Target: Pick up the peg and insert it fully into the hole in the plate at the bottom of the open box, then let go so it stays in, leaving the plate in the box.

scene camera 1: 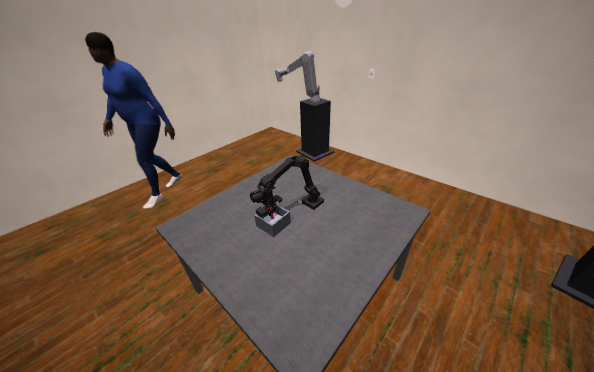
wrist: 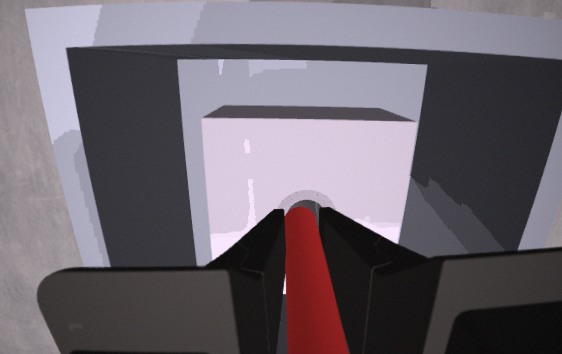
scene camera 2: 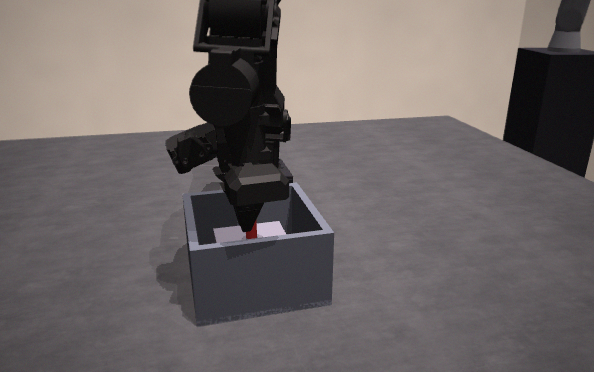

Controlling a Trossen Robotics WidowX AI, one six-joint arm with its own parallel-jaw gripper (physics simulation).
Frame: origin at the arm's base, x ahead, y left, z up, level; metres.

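Seen in the pictures: gripper, fingertip midpoint: [scene camera 1: 270,215] [wrist: 301,219] [scene camera 2: 245,228]; arm's base, origin of the base link: [scene camera 1: 312,200].
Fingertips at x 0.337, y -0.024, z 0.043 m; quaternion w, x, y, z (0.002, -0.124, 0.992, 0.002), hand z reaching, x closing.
Pixels of each thing's top centre, then the offset from my fingertips to it. Level surfaces: height alone.
- red peg, middle of its top: [scene camera 2: 249,177] [scene camera 1: 270,207] dx -0.002, dy +0.007, dz +0.067 m
- pale pink plate, middle of its top: [wrist: 306,220] [scene camera 2: 252,238] [scene camera 1: 272,217] dx -0.006, dy +0.009, dz -0.017 m
- open grey box, middle of its top: [wrist: 315,273] [scene camera 2: 251,211] [scene camera 1: 272,213] dx -0.006, dy +0.009, dz +0.020 m
- grey table, its level: dz -0.077 m
The red peg [scene camera 1: 271,213] [scene camera 2: 251,231] [wrist: 310,280] is held between the fingers of my gripper [scene camera 2: 247,227] [wrist: 301,219], which is shut on it inside the box. The peg's lower end is at the hole [wrist: 306,202] in the plate; a dark part of the hole shows past its tip in the wrist view. I cannot tell whether the tip is above the hole or slightly in it. The pale pink plate [scene camera 2: 272,229] [wrist: 310,160] lies at the bottom of the open grey box [scene camera 1: 265,226] [scene camera 2: 262,280] [wrist: 145,27].
The box walls stand around the gripper on the grey table [scene camera 1: 300,280] [scene camera 2: 425,260]. Behind the table, a grey robot arm [scene camera 1: 310,75] stands on a black pedestal [scene camera 1: 315,129] [scene camera 2: 530,105]. A person in blue [scene camera 1: 127,95] is on the floor at the left.
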